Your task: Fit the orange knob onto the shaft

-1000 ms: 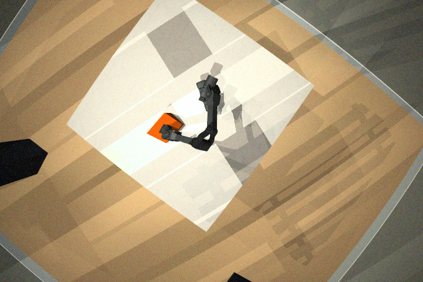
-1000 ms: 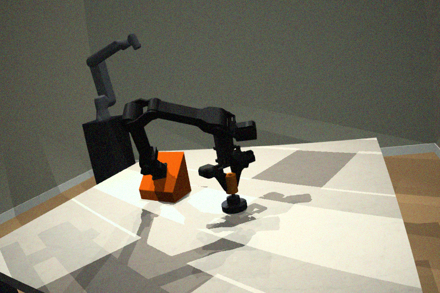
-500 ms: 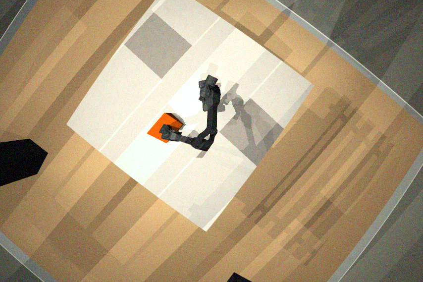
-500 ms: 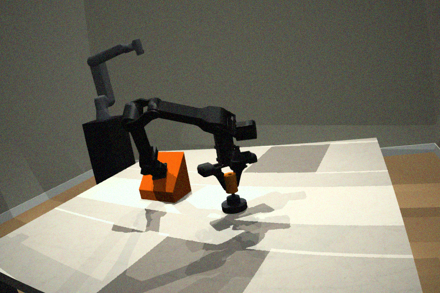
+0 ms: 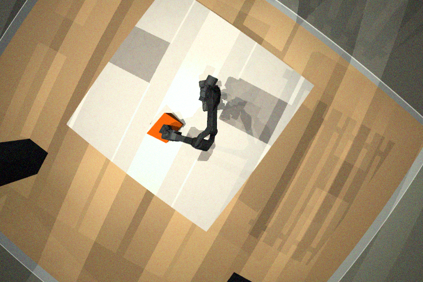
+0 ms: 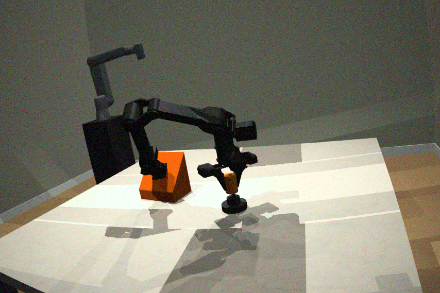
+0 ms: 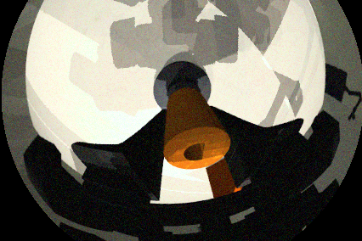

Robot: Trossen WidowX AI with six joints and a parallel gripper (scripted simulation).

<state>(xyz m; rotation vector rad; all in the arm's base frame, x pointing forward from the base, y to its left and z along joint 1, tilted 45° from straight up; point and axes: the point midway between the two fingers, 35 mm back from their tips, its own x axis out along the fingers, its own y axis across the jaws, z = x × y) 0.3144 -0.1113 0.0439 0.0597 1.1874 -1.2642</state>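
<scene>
Right now the orange knob is 20 mm above my gripper tip. From my gripper tip the other things lie so: round dark pedestal 40 mm below.
</scene>
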